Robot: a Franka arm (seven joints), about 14 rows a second.
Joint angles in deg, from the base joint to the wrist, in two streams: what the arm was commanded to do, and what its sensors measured. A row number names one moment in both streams.
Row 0, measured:
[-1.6 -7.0 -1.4 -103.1 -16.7 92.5 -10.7]
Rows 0 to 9, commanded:
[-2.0 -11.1 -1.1 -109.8 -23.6 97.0 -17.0]
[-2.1 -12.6 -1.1 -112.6 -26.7 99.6 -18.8]
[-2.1 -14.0 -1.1 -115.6 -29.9 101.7 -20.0]
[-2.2 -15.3 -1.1 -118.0 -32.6 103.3 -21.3]
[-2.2 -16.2 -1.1 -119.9 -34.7 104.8 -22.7]
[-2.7 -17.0 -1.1 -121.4 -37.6 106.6 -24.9]
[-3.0 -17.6 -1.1 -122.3 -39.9 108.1 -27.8]
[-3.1 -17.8 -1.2 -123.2 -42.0 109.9 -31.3]
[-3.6 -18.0 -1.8 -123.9 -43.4 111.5 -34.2]
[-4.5 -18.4 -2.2 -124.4 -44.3 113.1 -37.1]
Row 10, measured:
[-2.4 -15.8 -1.9 -121.1 -41.9 108.9 -31.5]
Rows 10 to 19, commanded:
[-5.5 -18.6 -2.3 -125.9 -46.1 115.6 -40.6]
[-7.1 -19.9 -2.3 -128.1 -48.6 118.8 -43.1]
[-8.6 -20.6 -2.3 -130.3 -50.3 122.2 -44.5]
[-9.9 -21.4 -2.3 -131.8 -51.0 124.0 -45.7]
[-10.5 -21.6 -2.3 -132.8 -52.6 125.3 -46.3]
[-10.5 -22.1 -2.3 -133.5 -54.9 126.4 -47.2]
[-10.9 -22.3 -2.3 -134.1 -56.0 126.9 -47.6]
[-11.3 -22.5 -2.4 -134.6 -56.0 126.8 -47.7]
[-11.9 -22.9 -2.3 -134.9 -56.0 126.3 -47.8]
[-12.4 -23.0 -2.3 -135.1 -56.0 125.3 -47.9]
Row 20, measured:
[-10.5 -20.5 -2.9 -132.6 -54.9 125.0 -46.6]
